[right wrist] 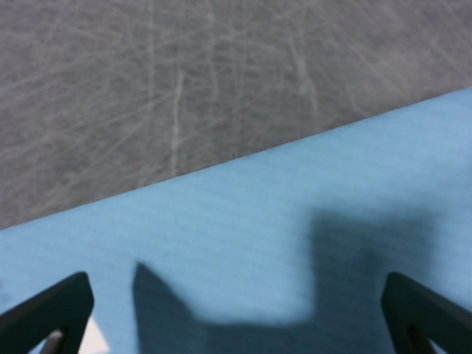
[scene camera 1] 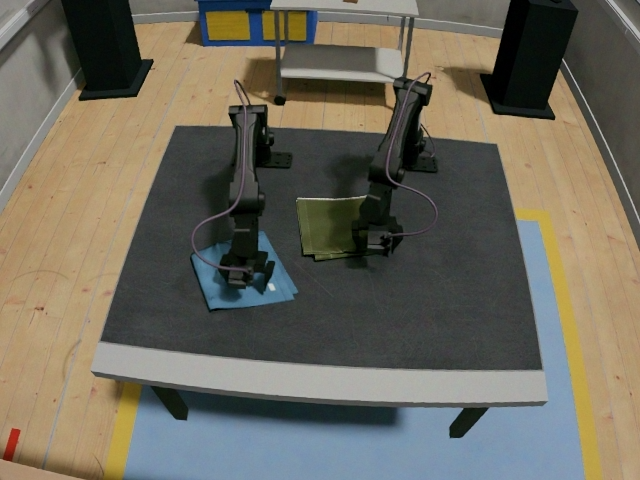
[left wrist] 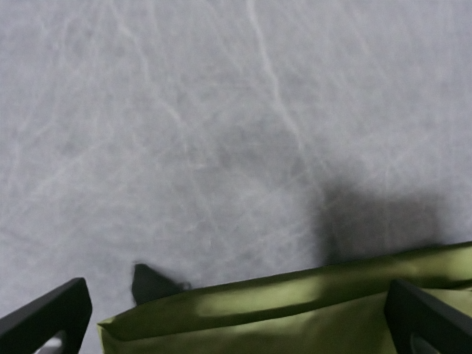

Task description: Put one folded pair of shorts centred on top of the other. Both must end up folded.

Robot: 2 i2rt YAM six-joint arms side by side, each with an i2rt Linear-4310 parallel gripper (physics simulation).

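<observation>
The folded blue shorts point(scene camera 1: 217, 297) point(right wrist: 225, 225) lie flat at the picture's left-centre, slightly turned, with a small white tag point(scene camera 1: 271, 286) near one edge. My right gripper point(scene camera 1: 247, 283) point(right wrist: 237, 286) is open and empty, low above them, its shadow on the cloth. The folded olive-green shorts point(scene camera 1: 330, 222) point(left wrist: 250, 342) lie at the middle of the table, apart from the blue pair. My left gripper point(scene camera 1: 376, 249) point(left wrist: 237, 293) is open, low over their right part near the front edge, which shows loose layers in the left wrist view. The arm and gripper hide their right side.
Both pairs lie on the dark table top point(scene camera 1: 413, 320) point(left wrist: 225, 125) point(right wrist: 100, 100), which has a pale front edge strip point(scene camera 1: 320, 377). The arm bases stand at the back of the table. Behind it are a white trolley point(scene camera 1: 341, 74) and two black speakers point(scene camera 1: 103, 46) point(scene camera 1: 529, 56).
</observation>
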